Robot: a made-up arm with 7 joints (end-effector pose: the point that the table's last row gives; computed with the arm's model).
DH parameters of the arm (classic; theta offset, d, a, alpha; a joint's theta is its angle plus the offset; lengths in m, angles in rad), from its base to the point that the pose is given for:
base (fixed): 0 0 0 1.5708
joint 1: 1.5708 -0.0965 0 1.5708
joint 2: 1.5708 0 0 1.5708
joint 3: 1.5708 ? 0 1.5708
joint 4: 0 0 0 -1.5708
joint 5: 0 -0.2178 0 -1.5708
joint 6: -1.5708 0 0 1.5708
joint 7: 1.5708 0 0 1.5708
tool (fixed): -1.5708 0 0 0
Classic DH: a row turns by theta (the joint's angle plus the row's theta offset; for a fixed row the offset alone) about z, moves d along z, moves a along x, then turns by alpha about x.
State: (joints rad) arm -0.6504 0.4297 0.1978 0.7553 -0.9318 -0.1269 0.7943
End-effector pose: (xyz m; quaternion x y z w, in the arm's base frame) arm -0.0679 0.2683 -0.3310 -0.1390 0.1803 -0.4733 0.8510
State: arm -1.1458 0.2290 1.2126 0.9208 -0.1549 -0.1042 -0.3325
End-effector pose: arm -0.2267 0.3277 -0.1693 0.6682 0.0439 0.1117 0.7342
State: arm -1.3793 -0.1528 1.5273 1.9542 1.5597 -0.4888 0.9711
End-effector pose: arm -0.1336 0.2795 -0.0348 0.2703 -0.7978 0.0096 0.5388
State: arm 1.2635 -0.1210 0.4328 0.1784 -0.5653 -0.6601 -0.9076
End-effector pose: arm 0.3949 0.0638 -0.0885 0.2212 -0.8033 0.3211 0.4503
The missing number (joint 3, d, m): -0.1898
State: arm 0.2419 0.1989 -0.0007 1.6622 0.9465 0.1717 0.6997
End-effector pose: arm 0.2505 0.1299 -0.1098 -0.5075 -0.7247 -0.0744 0.4601
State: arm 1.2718 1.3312 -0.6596 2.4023 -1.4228 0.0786 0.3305
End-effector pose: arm 0.1242 0.1032 0.0831 -0.8325 0.2986 0.4223 0.1986
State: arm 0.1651 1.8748 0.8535 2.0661 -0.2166 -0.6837 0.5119
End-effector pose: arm 0.0974 0.1356 0.1821 -0.5589 0.3088 0.7536 0.1562
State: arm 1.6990 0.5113 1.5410 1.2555 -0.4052 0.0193 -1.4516
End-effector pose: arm 0.1214 0.4029 0.0219 -0.1482 0.0447 -0.9847 0.0798
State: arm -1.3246 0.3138 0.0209 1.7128 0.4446 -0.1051 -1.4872
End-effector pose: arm -0.0928 0.1499 -0.2456 0.6397 -0.1359 0.2107 0.7266
